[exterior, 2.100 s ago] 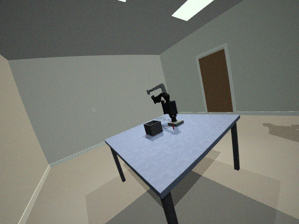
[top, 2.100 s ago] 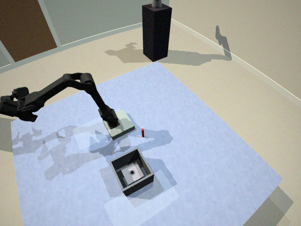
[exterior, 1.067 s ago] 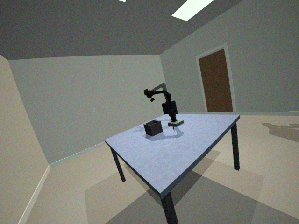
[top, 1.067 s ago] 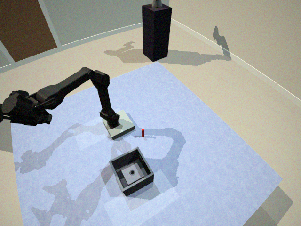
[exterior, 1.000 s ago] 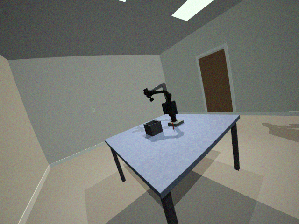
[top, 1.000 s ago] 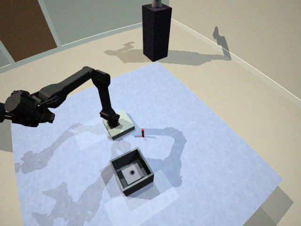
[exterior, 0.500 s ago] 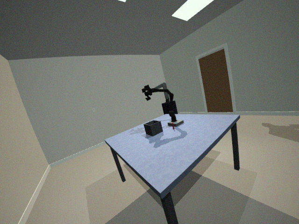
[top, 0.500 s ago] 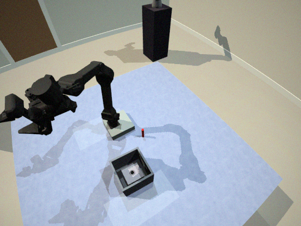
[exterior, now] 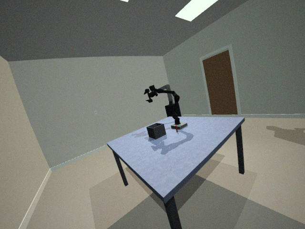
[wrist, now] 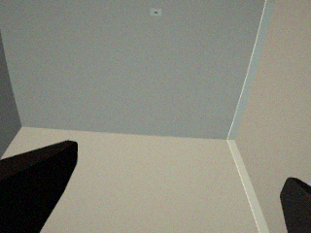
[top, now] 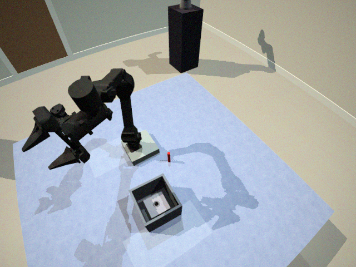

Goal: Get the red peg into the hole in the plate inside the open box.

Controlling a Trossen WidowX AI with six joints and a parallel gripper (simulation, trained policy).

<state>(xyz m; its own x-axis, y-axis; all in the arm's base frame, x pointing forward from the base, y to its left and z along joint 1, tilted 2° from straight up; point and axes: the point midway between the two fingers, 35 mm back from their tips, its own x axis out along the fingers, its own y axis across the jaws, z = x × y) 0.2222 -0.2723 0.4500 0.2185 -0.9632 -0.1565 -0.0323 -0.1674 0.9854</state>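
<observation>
The red peg lies 460 mm below my gripper tip, 410 mm to the left of it and 70 mm behind it. Round my gripper tip: grey plate 450 mm below, 230 mm to the left, 110 mm ahead.
</observation>
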